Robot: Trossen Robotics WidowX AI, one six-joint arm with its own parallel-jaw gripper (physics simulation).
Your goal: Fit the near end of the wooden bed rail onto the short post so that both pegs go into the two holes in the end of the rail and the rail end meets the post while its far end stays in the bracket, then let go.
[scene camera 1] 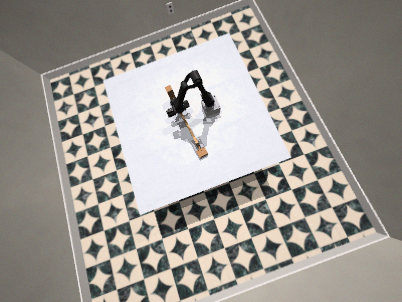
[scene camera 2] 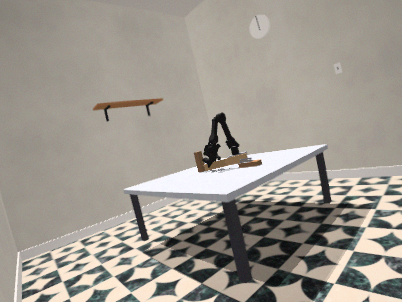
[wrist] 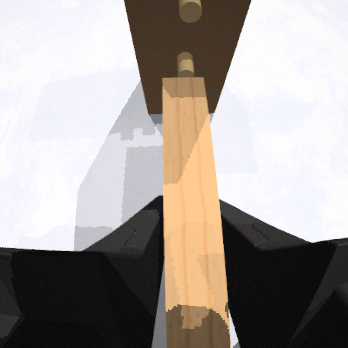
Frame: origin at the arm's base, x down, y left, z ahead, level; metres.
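Seen in the pictures: gripper, between the fingertips: (scene camera 2: pixel 209 167) (wrist: pixel 184 202); arm's base, origin of its link: (scene camera 1: pixel 209 103) (scene camera 2: pixel 236 154).
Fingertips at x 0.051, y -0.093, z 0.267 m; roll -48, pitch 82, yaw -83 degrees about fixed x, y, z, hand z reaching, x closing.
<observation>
Pixels of each thing's top centre, then the offset from my fingertips to it. "pt": a spot on its surface instead. Level surfaces: height alone.
- flat wooden block, centre of its top: (scene camera 2: pixel 249 161) (scene camera 1: pixel 199 147) dx -0.007, dy +0.405, dz -0.059 m
- upper peg, a spot on its surface: (wrist: pixel 190 11) pt dx -0.056, dy -0.059, dz +0.006 m
- lower peg, a spot on its surface: (wrist: pixel 185 64) pt dx -0.027, dy -0.062, dz +0.007 m
- white table, height of its surface: dx +0.029 m
The wooden rail (scene camera 1: pixel 190 131) (scene camera 2: pixel 227 162) (wrist: pixel 189 165) runs from near the short post (scene camera 1: pixel 168 88) (scene camera 2: pixel 198 161) (wrist: pixel 150 50) to a flat wooden block (scene camera 1: pixel 202 154) (scene camera 2: pixel 251 163) at its far end. The bracket there is too small to make out. In the wrist view the post face is dark brown, with an upper peg (wrist: pixel 190 11) and a lower peg (wrist: pixel 185 64). Both pegs show beyond the rail's near end, so they are not inside it. The holes are hidden. My gripper (scene camera 1: pixel 178 108) (scene camera 2: pixel 210 162) (wrist: pixel 184 202) is shut on the rail, a short way back from its near end, one finger on each side.
The white table (scene camera 1: pixel 150 185) (scene camera 2: pixel 175 186) carries the parts and the arm's base (scene camera 1: pixel 211 109), which stands beside the rail. Shadows of the arm fall across the table. A wall shelf (scene camera 2: pixel 128 104) is on the wall well behind.
</observation>
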